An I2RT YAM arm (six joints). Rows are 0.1 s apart.
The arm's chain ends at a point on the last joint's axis. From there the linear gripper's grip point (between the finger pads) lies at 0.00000 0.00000 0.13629 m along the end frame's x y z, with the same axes.
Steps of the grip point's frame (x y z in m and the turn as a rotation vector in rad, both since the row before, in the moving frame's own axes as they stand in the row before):
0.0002 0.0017 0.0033 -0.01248 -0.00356 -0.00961
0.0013 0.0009 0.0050 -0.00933 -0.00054 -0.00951
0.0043 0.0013 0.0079 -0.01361 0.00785 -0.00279
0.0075 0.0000 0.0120 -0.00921 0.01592 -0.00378
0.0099 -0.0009 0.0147 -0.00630 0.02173 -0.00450
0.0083 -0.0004 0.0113 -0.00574 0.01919 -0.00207
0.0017 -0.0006 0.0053 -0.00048 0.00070 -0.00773
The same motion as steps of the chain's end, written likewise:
0.0007 0.0000 0.0033 -0.01248 -0.00356 -0.00961
0.0014 -0.0004 0.0050 -0.00933 -0.00054 -0.00951
0.0032 -0.0006 0.0079 -0.01361 0.00785 -0.00279
0.0053 -0.0013 0.0120 -0.00921 0.01592 -0.00378
0.0069 -0.0018 0.0147 -0.00630 0.02173 -0.00450
0.0057 -0.0012 0.0113 -0.00574 0.01919 -0.00207
0.0016 -0.0007 0.0053 -0.00048 0.00070 -0.00773

